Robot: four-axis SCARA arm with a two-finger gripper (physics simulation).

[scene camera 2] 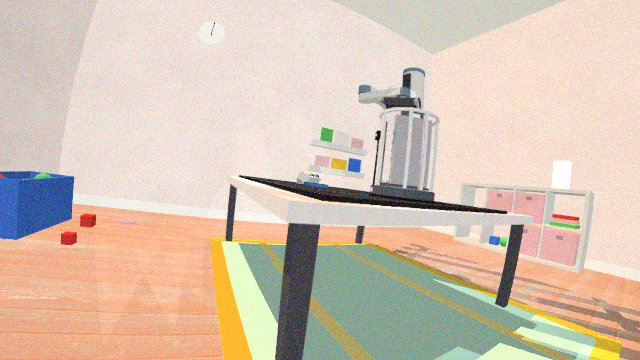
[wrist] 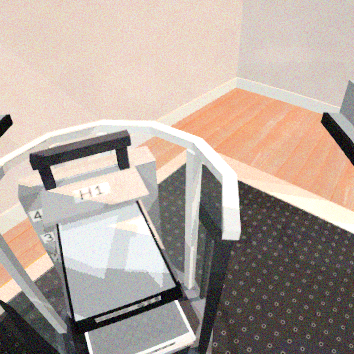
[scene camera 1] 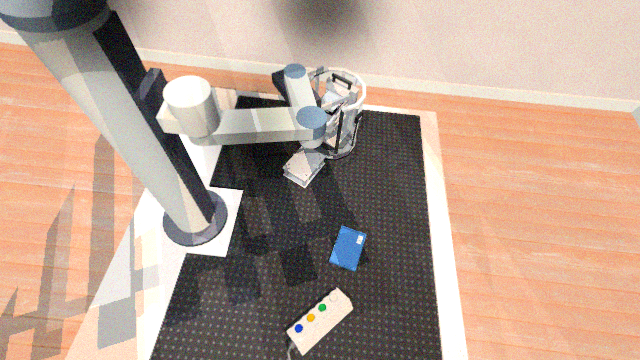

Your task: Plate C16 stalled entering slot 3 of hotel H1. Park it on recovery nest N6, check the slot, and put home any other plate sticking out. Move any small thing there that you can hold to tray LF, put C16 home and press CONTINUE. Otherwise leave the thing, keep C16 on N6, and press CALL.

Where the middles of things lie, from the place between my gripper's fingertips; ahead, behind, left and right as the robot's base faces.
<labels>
My hand is 20 mm past the clear plate C16 (wrist: 167,321), 40 mm to the right of it and 190 mm above it. Round my hand: blue card (scene camera 1: 346,252) 120 mm ahead, 450 mm to the right, 420 mm below; round plate rack (scene camera 2: 407,140) 10 mm ahead, 90 mm to the left, 260 mm below.
</labels>
